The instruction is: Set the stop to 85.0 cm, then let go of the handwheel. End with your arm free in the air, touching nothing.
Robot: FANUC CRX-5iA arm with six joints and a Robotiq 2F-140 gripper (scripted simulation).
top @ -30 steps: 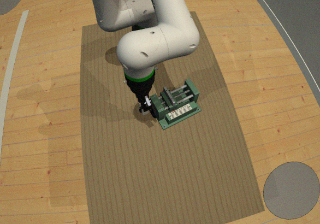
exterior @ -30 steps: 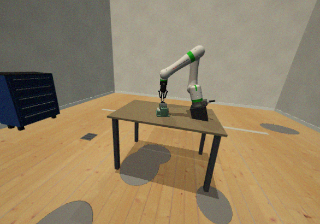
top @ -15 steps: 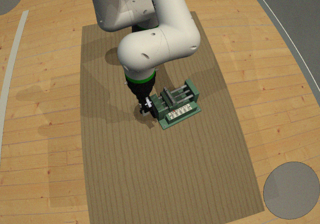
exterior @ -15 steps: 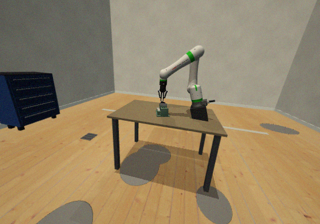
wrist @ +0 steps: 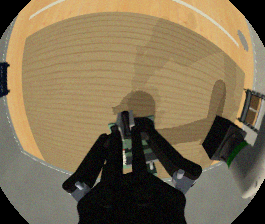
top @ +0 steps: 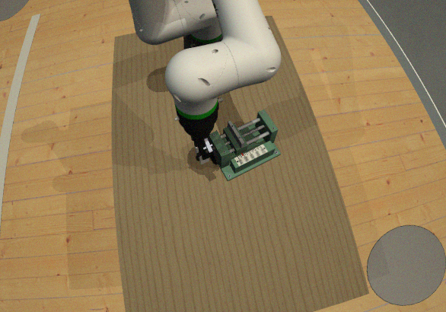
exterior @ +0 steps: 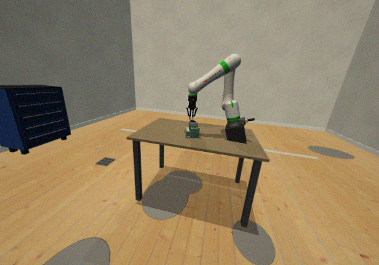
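My hand is 6 cm past the stop block, 10 cm to the right of it and 3 cm above it.
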